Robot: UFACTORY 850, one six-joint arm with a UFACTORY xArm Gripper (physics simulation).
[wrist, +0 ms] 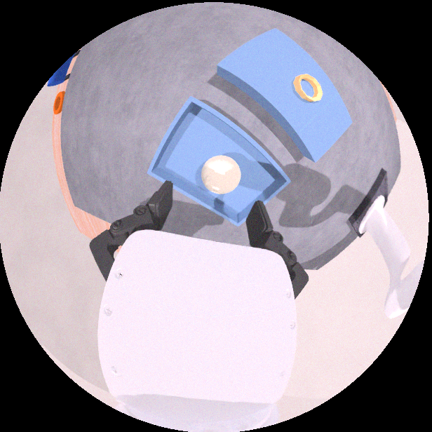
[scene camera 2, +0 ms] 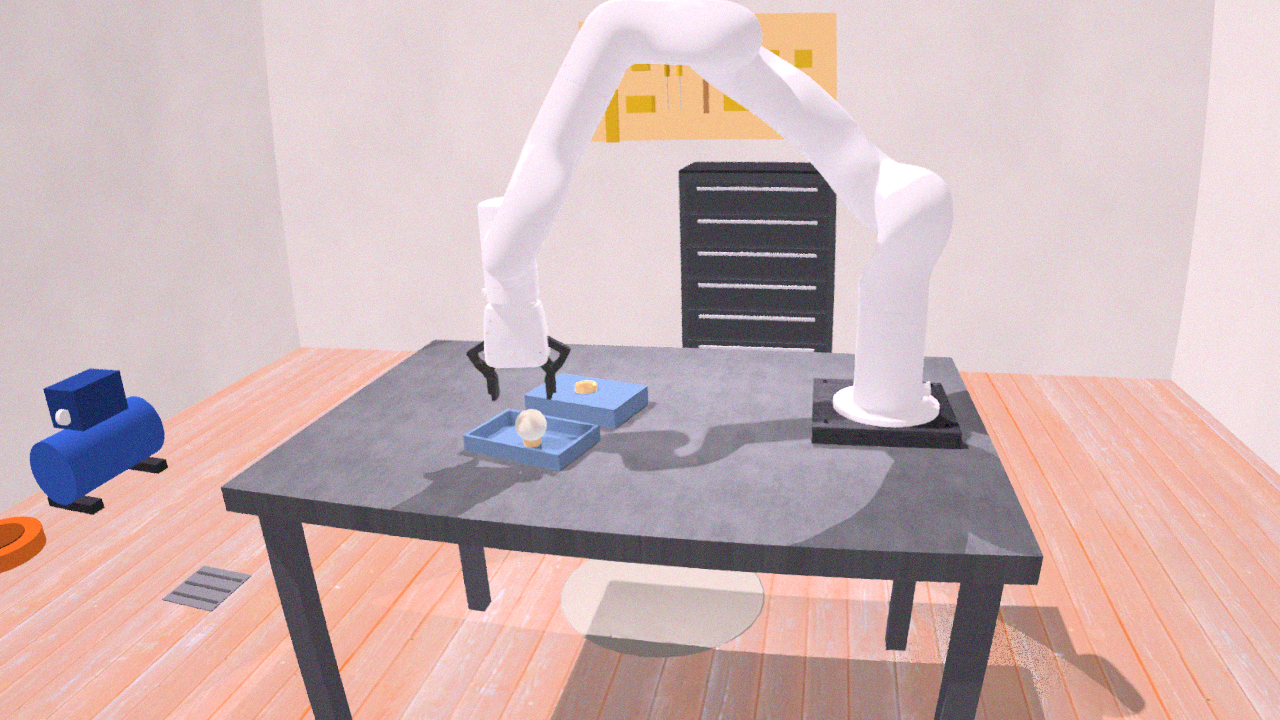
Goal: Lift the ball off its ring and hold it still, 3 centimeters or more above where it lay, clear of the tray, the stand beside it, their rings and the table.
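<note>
A cream ball [scene camera 2: 530,425] [wrist: 221,174] rests on a small yellow ring [scene camera 2: 532,442] inside the blue tray [scene camera 2: 510,452] [wrist: 170,134]. In the wrist view the ball hides its ring. The blue stand [scene camera 2: 617,395] [wrist: 260,57] is beside the tray, with a yellow ring [scene camera 2: 585,386] [wrist: 300,91] on its top. My gripper [scene camera 2: 521,396] [wrist: 212,201] is open, with no thing between its fingers. It hangs above the tray, higher than the ball. In the wrist view the ball shows ahead of the gap between the fingertips.
The dark grey table [scene camera 2: 716,492] [wrist: 115,115] carries the tray, the stand and the arm's black base plate [scene camera 2: 841,436]. The stand's near side is close to the tray, with a narrow strip of table between them. A dark drawer cabinet [scene camera 2: 757,268] stands behind the table.
</note>
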